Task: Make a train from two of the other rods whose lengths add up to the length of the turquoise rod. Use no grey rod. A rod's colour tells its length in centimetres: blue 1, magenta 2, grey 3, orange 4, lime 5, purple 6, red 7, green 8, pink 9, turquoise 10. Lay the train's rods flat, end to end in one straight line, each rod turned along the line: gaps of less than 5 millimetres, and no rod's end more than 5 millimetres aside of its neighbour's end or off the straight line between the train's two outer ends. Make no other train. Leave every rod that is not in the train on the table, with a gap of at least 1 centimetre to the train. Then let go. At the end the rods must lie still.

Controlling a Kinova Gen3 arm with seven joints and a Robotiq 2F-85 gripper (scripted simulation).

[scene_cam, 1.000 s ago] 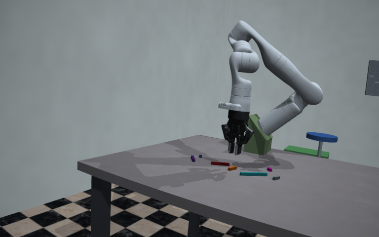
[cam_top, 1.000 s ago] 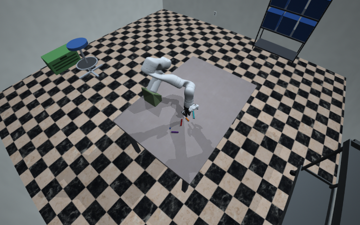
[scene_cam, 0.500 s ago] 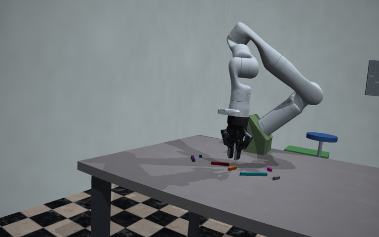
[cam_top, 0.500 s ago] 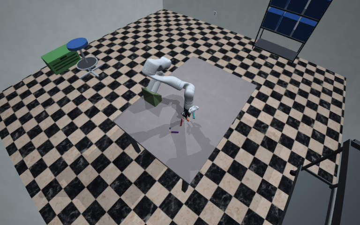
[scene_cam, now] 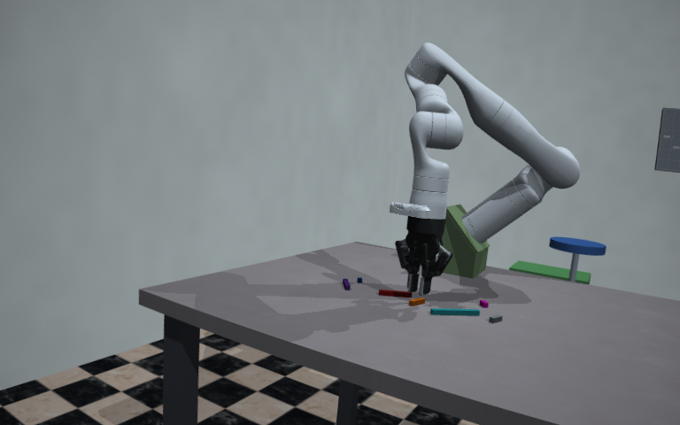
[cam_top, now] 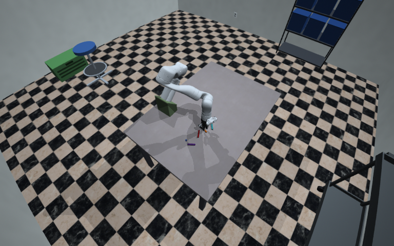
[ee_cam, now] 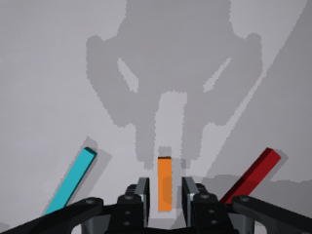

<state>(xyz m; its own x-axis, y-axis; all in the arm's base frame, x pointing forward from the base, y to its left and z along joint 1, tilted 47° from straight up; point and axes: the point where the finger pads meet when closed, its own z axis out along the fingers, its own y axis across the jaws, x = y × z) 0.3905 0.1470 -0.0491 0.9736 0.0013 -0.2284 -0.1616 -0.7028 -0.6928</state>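
My gripper is now 40 mm above the orange rod. Round my hand: magenta rod (110 mm behind, 100 mm to the left, 40 mm below); red rod (60 mm to the right, 40 mm below, 10 mm behind); turquoise rod (90 mm to the left, 40 mm below).
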